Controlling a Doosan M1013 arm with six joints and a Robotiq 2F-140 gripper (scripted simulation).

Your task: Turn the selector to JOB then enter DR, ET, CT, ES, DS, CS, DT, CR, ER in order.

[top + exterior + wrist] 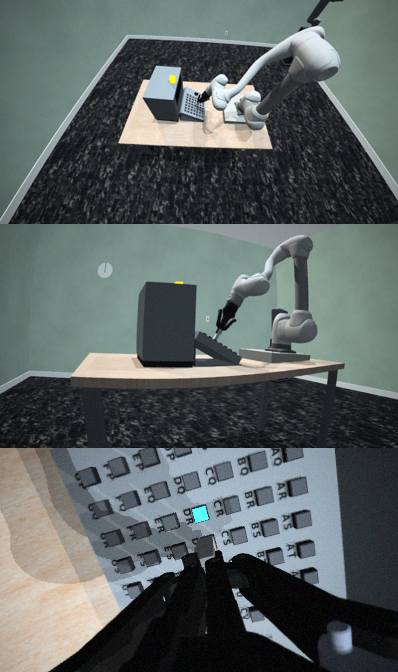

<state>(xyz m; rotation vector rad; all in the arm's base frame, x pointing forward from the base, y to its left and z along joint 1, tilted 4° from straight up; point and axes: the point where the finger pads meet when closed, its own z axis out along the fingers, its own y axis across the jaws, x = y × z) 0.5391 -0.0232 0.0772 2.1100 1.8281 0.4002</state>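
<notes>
The selector knob is 1 cm ahead of my hand, 16 cm to the right of it and 4 cm below it. Also, from my hand: sloped keypad 4 cm ahead, 6 cm to the right, 9 cm below; then key 3 cm ahead, 3 cm to the left, 5 cm below.
</notes>
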